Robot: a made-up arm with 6 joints.
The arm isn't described. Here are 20 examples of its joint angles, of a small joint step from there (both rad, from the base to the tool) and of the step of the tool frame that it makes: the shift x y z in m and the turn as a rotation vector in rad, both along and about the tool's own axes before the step.
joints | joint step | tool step
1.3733 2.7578 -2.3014 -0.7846 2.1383 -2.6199 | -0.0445 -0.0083 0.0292 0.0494 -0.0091 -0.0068 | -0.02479 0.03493 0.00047 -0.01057 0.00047 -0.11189
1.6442 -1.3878 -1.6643 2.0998 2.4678 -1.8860 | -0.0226 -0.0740 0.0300 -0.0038 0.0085 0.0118 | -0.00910 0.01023 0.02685 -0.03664 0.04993 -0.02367
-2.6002 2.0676 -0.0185 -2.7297 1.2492 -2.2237 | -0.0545 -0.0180 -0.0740 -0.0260 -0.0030 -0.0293 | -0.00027 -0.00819 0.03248 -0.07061 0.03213 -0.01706
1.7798 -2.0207 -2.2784 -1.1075 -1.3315 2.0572 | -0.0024 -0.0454 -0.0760 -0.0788 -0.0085 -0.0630 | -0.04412 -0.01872 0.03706 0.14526 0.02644 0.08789
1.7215 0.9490 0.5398 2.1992 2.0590 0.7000 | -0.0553 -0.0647 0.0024 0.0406 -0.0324 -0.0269 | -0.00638 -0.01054 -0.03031 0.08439 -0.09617 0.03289
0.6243 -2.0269 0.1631 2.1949 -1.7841 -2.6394 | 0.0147 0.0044 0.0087 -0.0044 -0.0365 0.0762 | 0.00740 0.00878 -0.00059 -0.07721 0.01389 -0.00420
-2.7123 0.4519 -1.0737 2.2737 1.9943 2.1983 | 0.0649 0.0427 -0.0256 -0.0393 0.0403 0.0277 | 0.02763 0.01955 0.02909 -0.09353 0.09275 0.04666
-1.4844 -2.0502 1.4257 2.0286 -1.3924 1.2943 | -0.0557 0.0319 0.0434 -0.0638 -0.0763 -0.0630 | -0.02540 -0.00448 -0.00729 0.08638 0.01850 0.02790
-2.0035 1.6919 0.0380 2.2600 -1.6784 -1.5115 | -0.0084 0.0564 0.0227 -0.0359 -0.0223 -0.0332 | -0.02274 -0.00922 0.00248 0.04681 -0.02396 -0.00301
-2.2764 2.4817 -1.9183 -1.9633 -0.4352 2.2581 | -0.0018 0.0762 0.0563 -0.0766 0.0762 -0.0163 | -0.01073 0.03983 -0.05149 -0.16732 0.02905 0.07287
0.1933 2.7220 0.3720 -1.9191 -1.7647 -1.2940 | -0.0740 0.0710 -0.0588 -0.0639 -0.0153 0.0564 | -0.02554 -0.00436 0.00423 -0.05406 0.01607 -0.04889
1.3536 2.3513 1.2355 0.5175 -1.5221 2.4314 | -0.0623 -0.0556 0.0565 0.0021 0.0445 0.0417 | -0.01432 -0.01493 0.01685 0.01497 -0.09078 0.02235
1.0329 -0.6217 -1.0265 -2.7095 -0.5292 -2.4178 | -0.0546 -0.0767 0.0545 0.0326 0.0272 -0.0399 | -0.00086 -0.04688 -0.01576 0.11917 -0.00507 -0.02171
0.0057 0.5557 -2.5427 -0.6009 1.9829 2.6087 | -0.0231 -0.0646 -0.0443 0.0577 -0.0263 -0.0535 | -0.01574 0.01193 -0.01648 -0.03939 -0.07266 0.01323
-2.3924 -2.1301 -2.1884 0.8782 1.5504 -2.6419 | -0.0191 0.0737 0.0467 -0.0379 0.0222 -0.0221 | 0.01109 0.00736 0.04080 -0.06081 0.07099 0.02293
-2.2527 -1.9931 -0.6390 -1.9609 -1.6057 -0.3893 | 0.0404 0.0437 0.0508 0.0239 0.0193 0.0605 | 0.03835 0.00152 0.04360 -0.13263 -0.09146 0.03559
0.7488 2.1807 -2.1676 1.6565 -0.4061 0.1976 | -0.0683 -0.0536 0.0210 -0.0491 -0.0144 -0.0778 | 0.01650 -0.00416 0.00509 0.10678 0.01935 -0.04922
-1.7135 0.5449 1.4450 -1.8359 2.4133 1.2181 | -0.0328 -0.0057 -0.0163 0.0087 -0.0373 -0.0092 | 0.00848 0.01771 -0.00384 -0.00109 -0.03012 -0.04074
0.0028 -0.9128 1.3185 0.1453 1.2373 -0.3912 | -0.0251 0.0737 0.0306 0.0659 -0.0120 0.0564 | -0.02832 0.00167 0.01939 -0.02506 0.11089 0.06686
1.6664 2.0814 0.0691 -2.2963 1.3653 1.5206 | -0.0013 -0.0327 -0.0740 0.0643 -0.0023 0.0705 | -0.03207 0.01638 -0.02264 -0.10650 -0.10539 0.02348
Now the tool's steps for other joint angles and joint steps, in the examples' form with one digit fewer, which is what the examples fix.
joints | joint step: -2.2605 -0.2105 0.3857 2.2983 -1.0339 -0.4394 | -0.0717 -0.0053 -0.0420 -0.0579 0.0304 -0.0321
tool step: 0.0089 0.0001 0.0203 -0.0868 0.0278 0.0518
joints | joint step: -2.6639 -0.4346 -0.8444 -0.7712 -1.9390 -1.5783 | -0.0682 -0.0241 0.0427 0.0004 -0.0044 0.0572
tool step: -0.0265 -0.0046 -0.0056 -0.0407 -0.0480 -0.0175
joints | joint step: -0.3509 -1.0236 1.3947 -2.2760 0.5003 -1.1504 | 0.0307 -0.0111 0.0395 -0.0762 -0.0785 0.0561
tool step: 0.0340 -0.0023 0.0143 -0.0916 -0.0550 0.0522
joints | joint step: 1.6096 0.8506 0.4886 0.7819 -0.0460 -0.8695 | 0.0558 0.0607 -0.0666 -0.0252 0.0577 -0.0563
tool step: -0.0143 -0.0269 -0.0079 0.0497 0.0052 -0.1226
